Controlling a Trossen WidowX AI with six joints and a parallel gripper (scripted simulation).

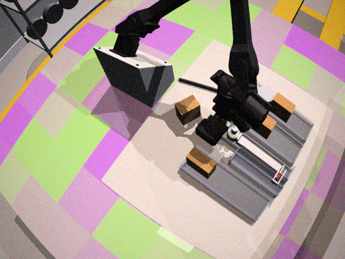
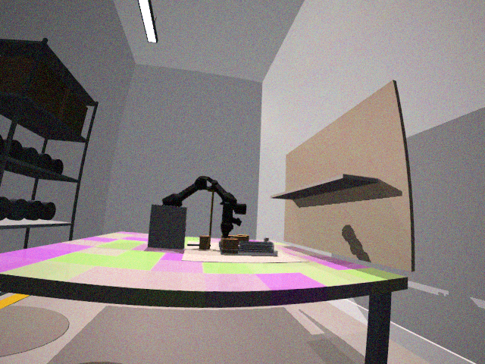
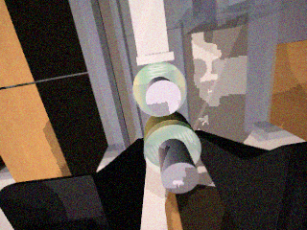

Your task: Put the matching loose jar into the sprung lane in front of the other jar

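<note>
Now: gripper tip 14 cm past the dark rod, 9 cm to the right of it and 4 cm above it. Also, from my gripper tip: red marker: 22 cm ahead, 5 cm to the right, 2 cm above.
</note>
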